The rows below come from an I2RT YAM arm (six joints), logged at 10 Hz.
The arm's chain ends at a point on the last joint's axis. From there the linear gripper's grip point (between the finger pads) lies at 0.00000 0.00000 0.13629 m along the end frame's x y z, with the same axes.
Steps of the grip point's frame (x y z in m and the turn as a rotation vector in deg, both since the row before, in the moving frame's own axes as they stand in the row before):
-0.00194, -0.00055, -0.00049, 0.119, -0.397, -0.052
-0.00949, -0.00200, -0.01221, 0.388, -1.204, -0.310
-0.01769, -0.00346, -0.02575, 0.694, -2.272, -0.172
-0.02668, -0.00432, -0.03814, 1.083, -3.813, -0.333
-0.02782, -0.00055, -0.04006, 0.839, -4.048, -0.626
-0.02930, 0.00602, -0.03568, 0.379, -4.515, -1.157
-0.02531, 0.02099, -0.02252, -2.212, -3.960, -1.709
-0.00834, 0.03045, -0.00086, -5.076, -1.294, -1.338
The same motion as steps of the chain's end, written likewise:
-0.00100, -0.00027, -0.00049, 0.119, -0.397, -0.052
-0.00662, -0.00108, -0.01218, 0.388, -1.204, -0.310
-0.01228, -0.00182, -0.02563, 0.694, -2.272, -0.172
-0.01761, -0.00177, -0.03781, 1.083, -3.813, -0.333
-0.01819, 0.00139, -0.03971, 0.839, -4.048, -0.626
-0.01856, 0.00681, -0.03525, 0.379, -4.515, -1.157
-0.01598, 0.01559, -0.02209, -2.212, -3.960, -1.709
-0.00541, 0.01836, -0.00029, -5.076, -1.294, -1.338

